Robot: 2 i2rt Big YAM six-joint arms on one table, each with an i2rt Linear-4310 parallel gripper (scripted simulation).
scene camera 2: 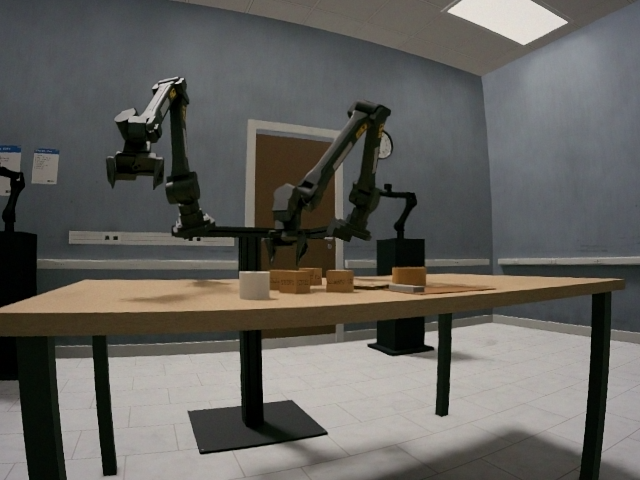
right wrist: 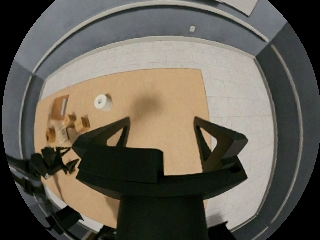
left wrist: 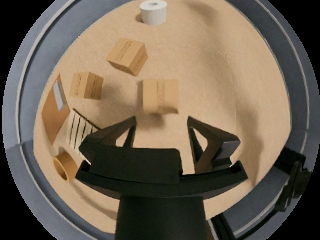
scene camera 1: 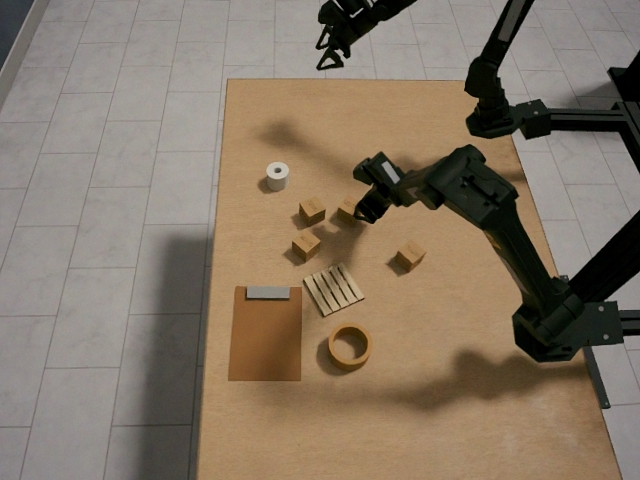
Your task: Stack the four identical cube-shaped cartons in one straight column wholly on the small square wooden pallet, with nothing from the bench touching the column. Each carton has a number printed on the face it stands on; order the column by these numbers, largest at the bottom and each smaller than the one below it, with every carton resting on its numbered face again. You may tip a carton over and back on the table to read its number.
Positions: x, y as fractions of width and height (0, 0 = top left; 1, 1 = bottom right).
Scene:
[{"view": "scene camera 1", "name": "my right gripper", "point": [0.49, 0.12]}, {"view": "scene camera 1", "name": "clipboard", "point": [0.42, 0.71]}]

